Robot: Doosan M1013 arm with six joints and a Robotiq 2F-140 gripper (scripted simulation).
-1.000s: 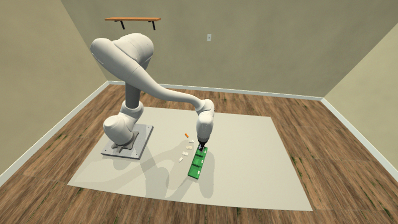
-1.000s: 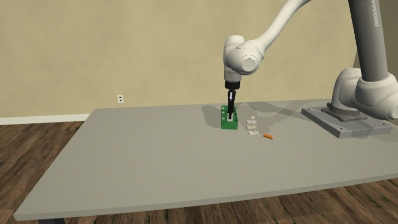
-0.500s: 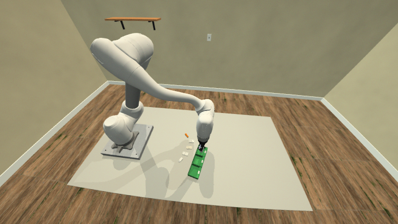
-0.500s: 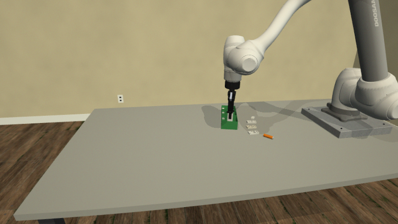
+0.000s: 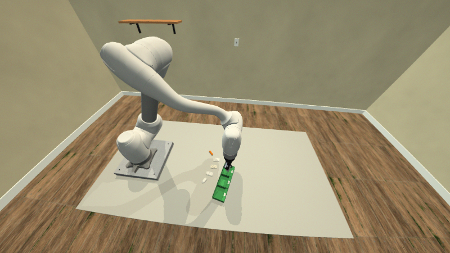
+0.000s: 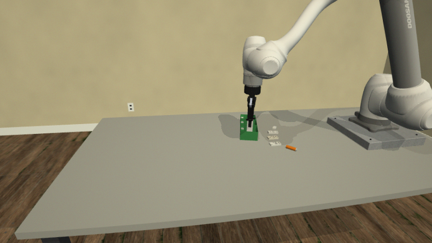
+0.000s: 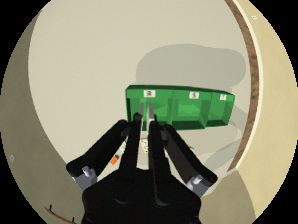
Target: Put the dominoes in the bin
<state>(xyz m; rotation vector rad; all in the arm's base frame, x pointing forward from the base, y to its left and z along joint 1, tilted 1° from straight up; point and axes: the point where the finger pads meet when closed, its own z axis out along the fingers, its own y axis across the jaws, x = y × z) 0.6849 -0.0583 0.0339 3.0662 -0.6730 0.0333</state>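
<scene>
Now: hand 11 cm past the white domino, 3 cm to the right of it and 5 cm above it. Also, from my hand: white block (17 cm behind, 8 cm to the right, 6 cm below); then orange cylinder (15 cm behind, 16 cm to the left, 5 cm below).
</scene>
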